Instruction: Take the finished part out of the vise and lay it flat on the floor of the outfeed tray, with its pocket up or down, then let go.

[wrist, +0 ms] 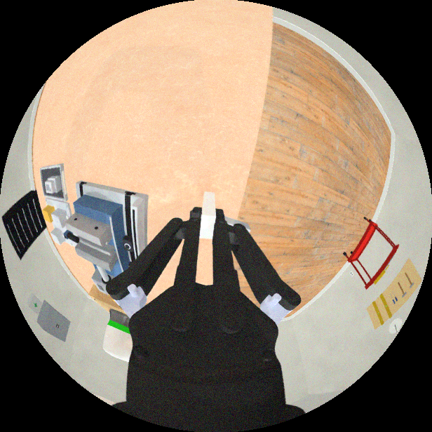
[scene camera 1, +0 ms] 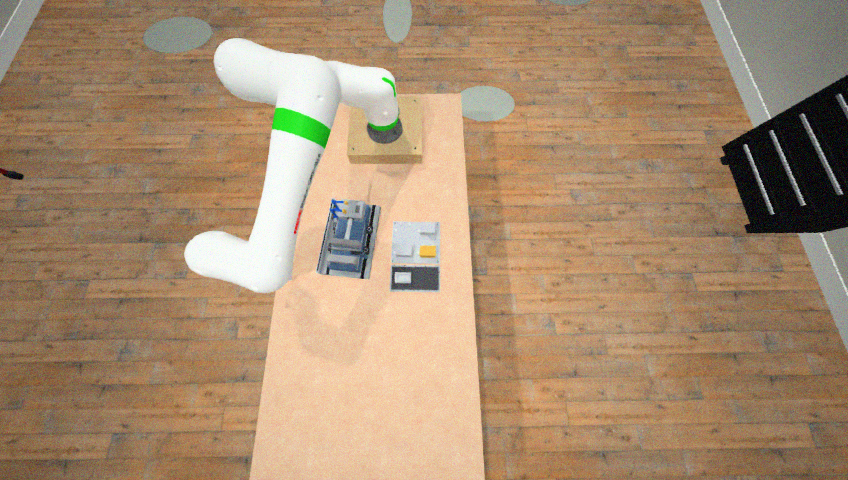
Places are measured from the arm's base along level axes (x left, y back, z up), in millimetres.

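Where they show: arm's base, link origin: (scene camera 1: 384,129).
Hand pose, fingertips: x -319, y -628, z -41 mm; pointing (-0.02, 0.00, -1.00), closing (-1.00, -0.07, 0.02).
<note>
Things, the pixels of their top centre, and the offset from my fingertips. "spot": a spot on its surface instead. Level surfaces: height alone.
- vise, top centre: (scene camera 1: 344,232) dx +210, dy +157, dz +76 mm
- light part, top centre: (scene camera 1: 402,276) dx +423, dy +8, dz +18 mm
- light tray, surface spot: (scene camera 1: 404,231) spot: dx +419, dy +194, dz -15 mm
- yellow block, top centre: (scene camera 1: 427,250) dx +513, dy +109, dz +21 mm
- table, surface height: dz -23 mm
My gripper (wrist: 208,200) is shut with nothing between its pads; the arm hides it in the scene view. A light grey part (wrist: 238,223) shows partly behind the right finger, outside the closed pads, near the table's edge line; its pocket and what it rests on are hidden. The vise (scene camera 1: 358,230) (wrist: 97,206) stands left of the gripper in the wrist view; I cannot make out a part between its jaws. The dark-floored tray (scene camera 1: 425,278) (wrist: 49,173), apparently the outfeed tray, holds a light part (scene camera 1: 402,277) (wrist: 51,185).
A light tray (scene camera 1: 404,231) adjoins the dark one and holds light blocks and a yellow block (scene camera 1: 427,251) (wrist: 48,214). Blue clamp-like pieces (scene camera 1: 336,208) are at the vise's end near the robot base (scene camera 1: 385,151). The table (scene camera 1: 368,380) borders the wooden floor (wrist: 310,150).
</note>
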